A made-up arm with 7 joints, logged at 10 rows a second.
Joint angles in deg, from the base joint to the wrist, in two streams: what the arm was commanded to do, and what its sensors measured. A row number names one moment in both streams.
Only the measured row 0 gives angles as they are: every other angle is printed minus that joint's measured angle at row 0.
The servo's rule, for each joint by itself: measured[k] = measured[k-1] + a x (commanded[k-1-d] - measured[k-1]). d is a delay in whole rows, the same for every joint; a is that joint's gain. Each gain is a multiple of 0.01, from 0.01 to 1. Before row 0 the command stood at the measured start. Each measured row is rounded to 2 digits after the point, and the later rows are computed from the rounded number. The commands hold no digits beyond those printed.
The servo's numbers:
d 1
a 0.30 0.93 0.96 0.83 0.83 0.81 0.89
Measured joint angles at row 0:
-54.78 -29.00 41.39 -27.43 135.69 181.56 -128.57
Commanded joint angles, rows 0 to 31:
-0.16 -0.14 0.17 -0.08 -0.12 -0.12 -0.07
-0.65 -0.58 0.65 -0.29 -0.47 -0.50 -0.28
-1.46 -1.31 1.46 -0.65 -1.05 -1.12 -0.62
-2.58 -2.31 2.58 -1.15 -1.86 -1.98 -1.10
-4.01 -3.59 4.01 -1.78 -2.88 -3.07 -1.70
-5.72 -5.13 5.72 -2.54 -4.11 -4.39 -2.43
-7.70 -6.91 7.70 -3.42 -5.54 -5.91 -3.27
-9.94 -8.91 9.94 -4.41 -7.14 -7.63 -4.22
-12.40 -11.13 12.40 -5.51 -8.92 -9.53 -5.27
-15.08 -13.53 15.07 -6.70 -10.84 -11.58 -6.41
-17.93 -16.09 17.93 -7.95 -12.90 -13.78 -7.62
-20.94 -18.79 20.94 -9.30 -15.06 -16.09 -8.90
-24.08 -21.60 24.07 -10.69 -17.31 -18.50 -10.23
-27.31 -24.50 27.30 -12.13 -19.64 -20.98 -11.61
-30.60 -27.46 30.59 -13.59 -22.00 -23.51 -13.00
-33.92 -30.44 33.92 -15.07 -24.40 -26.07 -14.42
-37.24 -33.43 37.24 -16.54 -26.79 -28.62 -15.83
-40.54 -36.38 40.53 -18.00 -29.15 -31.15 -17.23
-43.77 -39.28 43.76 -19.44 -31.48 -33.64 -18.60
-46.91 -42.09 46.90 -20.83 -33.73 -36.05 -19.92
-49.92 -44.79 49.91 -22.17 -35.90 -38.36 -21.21
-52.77 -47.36 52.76 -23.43 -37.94 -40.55 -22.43
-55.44 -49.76 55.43 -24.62 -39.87 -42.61 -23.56
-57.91 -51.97 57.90 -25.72 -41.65 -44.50 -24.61
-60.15 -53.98 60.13 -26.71 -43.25 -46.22 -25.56
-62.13 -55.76 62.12 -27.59 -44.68 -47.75 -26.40
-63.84 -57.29 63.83 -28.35 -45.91 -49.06 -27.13
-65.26 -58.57 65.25 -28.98 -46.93 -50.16 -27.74
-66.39 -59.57 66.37 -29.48 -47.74 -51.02 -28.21
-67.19 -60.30 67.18 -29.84 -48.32 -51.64 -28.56
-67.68 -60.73 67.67 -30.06 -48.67 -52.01 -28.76
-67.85 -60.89 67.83 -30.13 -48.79 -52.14 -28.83
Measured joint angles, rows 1 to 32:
0.00 0.00 0.00 0.00 0.00 0.00 0.00
-0.05 -0.13 0.16 -0.07 -0.10 -0.10 -0.06
-0.23 -0.55 0.63 -0.25 -0.41 -0.42 -0.26
-0.60 -1.26 1.43 -0.58 -0.94 -0.99 -0.58
-1.19 -2.24 2.53 -1.05 -1.70 -1.79 -1.04
-2.04 -3.50 3.95 -1.66 -2.68 -2.83 -1.63
-3.14 -5.02 5.65 -2.39 -3.87 -4.09 -2.34
-4.51 -6.78 7.62 -3.24 -5.26 -5.56 -3.17
-6.14 -8.76 9.85 -4.21 -6.82 -7.24 -4.10
-8.02 -10.96 12.30 -5.29 -8.56 -9.09 -5.14
-10.14 -13.35 14.96 -6.46 -10.45 -11.11 -6.27
-12.48 -15.90 17.81 -7.70 -12.48 -13.27 -7.47
-15.02 -18.59 20.81 -9.03 -14.62 -15.55 -8.74
-17.74 -21.39 23.94 -10.41 -16.85 -17.94 -10.07
-20.61 -24.28 27.17 -11.84 -19.17 -20.40 -11.44
-23.61 -27.24 30.45 -13.29 -21.52 -22.92 -12.83
-26.70 -30.22 33.78 -14.77 -23.91 -25.47 -14.25
-29.86 -33.21 37.10 -16.24 -26.30 -28.02 -15.66
-33.06 -36.16 40.39 -17.70 -28.67 -30.56 -17.06
-36.27 -39.06 43.63 -19.14 -31.00 -33.05 -18.43
-39.46 -41.88 46.77 -20.54 -33.27 -35.48 -19.76
-42.60 -44.59 49.78 -21.89 -35.45 -37.81 -21.05
-45.65 -47.17 52.64 -23.17 -37.52 -40.03 -22.28
-48.59 -49.58 55.32 -24.37 -39.47 -42.12 -23.42
-51.39 -51.80 57.80 -25.49 -41.28 -44.05 -24.48
-54.02 -53.83 60.04 -26.50 -42.92 -45.81 -25.44
-56.45 -55.62 62.04 -27.40 -44.38 -47.38 -26.29
-58.67 -57.17 63.76 -28.19 -45.65 -48.74 -27.04
-60.65 -58.47 65.19 -28.85 -46.71 -49.89 -27.66
-62.37 -59.49 66.32 -29.37 -47.56 -50.81 -28.15
-63.82 -60.24 67.15 -29.76 -48.19 -51.48 -28.51
-64.98 -60.70 67.65 -30.01 -48.59 -51.91 -28.73

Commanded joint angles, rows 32 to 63:
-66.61 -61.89 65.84 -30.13 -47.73 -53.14 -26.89
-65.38 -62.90 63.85 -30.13 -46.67 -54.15 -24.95
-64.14 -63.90 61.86 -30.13 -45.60 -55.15 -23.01
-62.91 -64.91 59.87 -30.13 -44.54 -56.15 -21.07
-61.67 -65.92 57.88 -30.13 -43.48 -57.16 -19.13
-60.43 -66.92 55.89 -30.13 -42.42 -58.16 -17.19
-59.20 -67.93 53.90 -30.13 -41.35 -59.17 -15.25
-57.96 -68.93 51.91 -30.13 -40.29 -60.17 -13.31
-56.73 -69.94 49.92 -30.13 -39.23 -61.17 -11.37
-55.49 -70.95 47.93 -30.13 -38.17 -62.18 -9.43
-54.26 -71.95 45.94 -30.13 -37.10 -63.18 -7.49
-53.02 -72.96 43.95 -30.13 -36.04 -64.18 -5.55
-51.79 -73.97 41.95 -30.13 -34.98 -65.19 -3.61
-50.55 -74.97 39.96 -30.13 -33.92 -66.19 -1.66
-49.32 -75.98 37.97 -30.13 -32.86 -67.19 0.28
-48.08 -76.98 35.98 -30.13 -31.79 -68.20 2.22
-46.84 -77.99 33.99 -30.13 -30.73 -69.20 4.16
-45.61 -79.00 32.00 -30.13 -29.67 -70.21 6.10
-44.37 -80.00 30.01 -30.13 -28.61 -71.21 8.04
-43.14 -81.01 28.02 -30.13 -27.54 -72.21 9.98
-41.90 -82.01 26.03 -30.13 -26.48 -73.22 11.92
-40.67 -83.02 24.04 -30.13 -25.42 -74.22 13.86
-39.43 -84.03 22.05 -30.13 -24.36 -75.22 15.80
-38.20 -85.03 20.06 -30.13 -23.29 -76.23 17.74
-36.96 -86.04 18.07 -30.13 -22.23 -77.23 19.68
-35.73 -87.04 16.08 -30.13 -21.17 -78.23 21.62
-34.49 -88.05 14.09 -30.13 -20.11 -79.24 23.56
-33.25 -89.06 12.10 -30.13 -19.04 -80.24 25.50
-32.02 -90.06 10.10 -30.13 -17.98 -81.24 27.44
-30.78 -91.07 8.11 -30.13 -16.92 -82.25 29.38
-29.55 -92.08 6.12 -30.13 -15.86 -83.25 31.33
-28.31 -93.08 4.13 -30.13 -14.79 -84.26 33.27
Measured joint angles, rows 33 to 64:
-65.84 -60.88 67.82 -30.11 -48.76 -52.10 -28.82
-66.07 -61.82 65.92 -30.13 -47.91 -52.94 -27.10
-65.86 -62.82 63.93 -30.13 -46.88 -53.92 -25.19
-65.34 -63.82 61.94 -30.13 -45.82 -54.92 -23.25
-64.61 -64.83 59.95 -30.13 -44.76 -55.92 -21.31
-63.73 -65.84 57.96 -30.13 -43.70 -56.92 -19.37
-62.74 -66.84 55.97 -30.13 -42.64 -57.92 -17.43
-61.68 -67.85 53.98 -30.13 -41.57 -58.93 -15.49
-60.56 -68.85 51.99 -30.13 -40.51 -59.93 -13.55
-59.41 -69.86 50.00 -30.13 -39.45 -60.93 -11.61
-58.23 -70.87 48.01 -30.13 -38.39 -61.94 -9.67
-57.04 -71.87 46.02 -30.13 -37.32 -62.94 -7.73
-55.83 -72.88 44.03 -30.13 -36.26 -63.94 -5.79
-54.62 -73.89 42.03 -30.13 -35.20 -64.95 -3.85
-53.40 -74.89 40.04 -30.13 -34.14 -65.95 -1.90
-52.18 -75.90 38.05 -30.13 -33.08 -66.95 0.04
-50.95 -76.90 36.06 -30.13 -32.01 -67.96 1.98
-49.72 -77.91 34.07 -30.13 -30.95 -68.96 3.92
-48.49 -78.92 32.08 -30.13 -29.89 -69.97 5.86
-47.25 -79.92 30.09 -30.13 -28.83 -70.97 7.80
-46.02 -80.93 28.10 -30.13 -27.76 -71.97 9.74
-44.78 -81.93 26.11 -30.13 -26.70 -72.98 11.68
-43.55 -82.94 24.12 -30.13 -25.64 -73.98 13.62
-42.31 -83.95 22.13 -30.13 -24.58 -74.98 15.56
-41.08 -84.95 20.14 -30.13 -23.51 -75.99 17.50
-39.84 -85.96 18.15 -30.13 -22.45 -76.99 19.44
-38.61 -86.96 16.16 -30.13 -21.39 -77.99 21.38
-37.37 -87.97 14.17 -30.13 -20.33 -79.00 23.32
-36.13 -88.98 12.18 -30.13 -19.26 -80.00 25.26
-34.90 -89.98 10.18 -30.13 -18.20 -81.00 27.20
-33.66 -90.99 8.19 -30.13 -17.14 -82.01 29.14
-32.43 -92.00 6.20 -30.13 -16.08 -83.01 31.09

